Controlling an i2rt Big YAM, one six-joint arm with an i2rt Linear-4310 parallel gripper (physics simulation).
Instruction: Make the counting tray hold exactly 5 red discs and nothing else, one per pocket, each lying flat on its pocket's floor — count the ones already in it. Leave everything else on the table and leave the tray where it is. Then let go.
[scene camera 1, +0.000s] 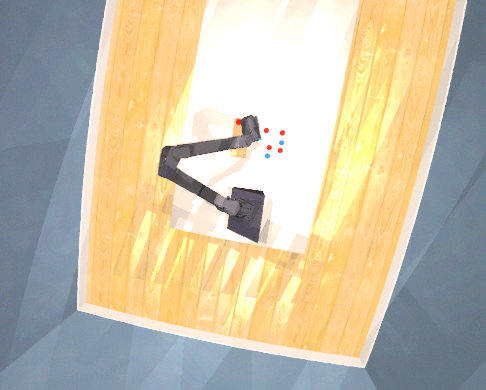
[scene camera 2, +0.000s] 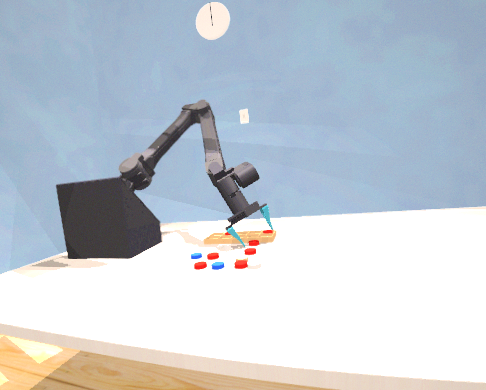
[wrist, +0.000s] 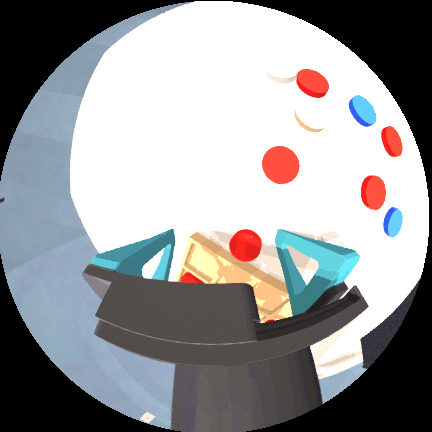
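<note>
The wooden counting tray (scene camera 1: 238, 153) (scene camera 2: 214, 241) (wrist: 272, 289) holds a red disc (scene camera 1: 238, 122) (scene camera 2: 268, 231) (wrist: 190, 278) in an end pocket and another red disc (scene camera 2: 228, 233) (wrist: 270, 321) further along; the hand hides part of the tray. My gripper (scene camera 2: 258, 238) (wrist: 226, 235) is open, low over the tray's long edge. A loose red disc (scene camera 2: 254, 242) (wrist: 245, 245) lies beside that edge, seen between the fingers but not gripped. Another red disc (scene camera 1: 266, 130) (scene camera 2: 250, 251) (wrist: 280, 165) lies farther out. More red discs (scene camera 1: 282, 133) (scene camera 2: 241, 264) (wrist: 312, 83) lie beyond it.
Two blue discs (scene camera 1: 281, 143) (scene camera 2: 218, 265) (wrist: 362, 110) lie among the loose red ones. A white disc (scene camera 2: 254, 266) (wrist: 281, 77) and a cream disc (wrist: 310, 121) lie near the farthest red disc. The arm's dark base (scene camera 1: 247, 215) (scene camera 2: 100, 220) stands at the table's end.
</note>
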